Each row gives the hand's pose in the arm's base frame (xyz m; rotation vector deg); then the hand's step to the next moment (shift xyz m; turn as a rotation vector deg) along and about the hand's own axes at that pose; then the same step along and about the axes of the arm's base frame.
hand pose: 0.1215 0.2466 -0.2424 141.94 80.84 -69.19
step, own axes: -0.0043 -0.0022 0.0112 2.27 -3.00 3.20
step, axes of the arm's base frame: -0.0096 -0.0062 -0.0043 -3.53 2.11 -2.73
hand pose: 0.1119 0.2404 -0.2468 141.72 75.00 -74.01
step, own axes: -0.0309 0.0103 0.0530 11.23 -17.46 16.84
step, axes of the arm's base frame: -0.0359 -0.0482 -0.0159 -19.98 11.71 -13.35
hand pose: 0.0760 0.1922 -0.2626 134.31 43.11 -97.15
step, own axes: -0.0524 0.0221 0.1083 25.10 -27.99 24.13
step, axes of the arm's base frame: -0.0934 -0.0787 0.0069 -27.93 22.11 -26.95
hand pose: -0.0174 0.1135 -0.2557 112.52 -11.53 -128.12
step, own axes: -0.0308 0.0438 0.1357 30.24 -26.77 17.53
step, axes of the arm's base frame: -0.1294 -0.0370 0.0564 -22.00 19.88 -32.55
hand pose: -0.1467 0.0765 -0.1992 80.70 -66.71 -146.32
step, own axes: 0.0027 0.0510 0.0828 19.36 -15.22 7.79
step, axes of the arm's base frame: -0.0790 0.0120 0.0555 -12.21 9.27 -20.79
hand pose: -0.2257 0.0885 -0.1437 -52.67 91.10 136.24
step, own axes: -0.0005 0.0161 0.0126 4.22 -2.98 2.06
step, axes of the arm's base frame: -0.0117 0.0042 0.0163 -2.96 2.19 -4.17
